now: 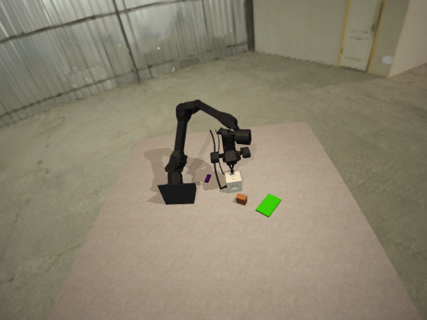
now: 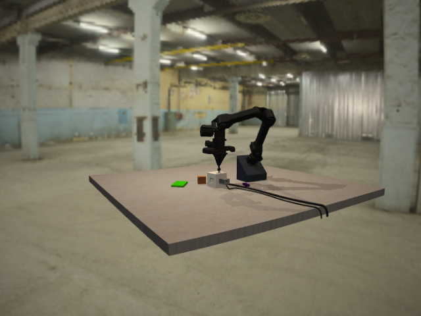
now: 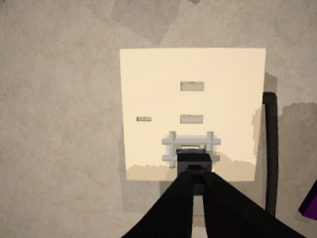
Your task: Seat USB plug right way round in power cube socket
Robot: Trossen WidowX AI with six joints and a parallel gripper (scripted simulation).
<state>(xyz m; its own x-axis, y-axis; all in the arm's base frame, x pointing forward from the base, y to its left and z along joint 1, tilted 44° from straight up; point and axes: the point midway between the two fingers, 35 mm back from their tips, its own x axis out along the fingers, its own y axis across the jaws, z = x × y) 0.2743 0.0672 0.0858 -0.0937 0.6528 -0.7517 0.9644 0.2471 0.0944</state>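
My gripper tip is 50 mm short of the orange block, 120 mm to the left of it and 100 mm above it. The rest, counted from my gripper tip: dark USB plug: 10 mm below; then small purple piece: 150 mm behind, 40 mm to the left, 110 mm below; then green flat card: 180 mm ahead, 130 mm to the right, 110 mm below.
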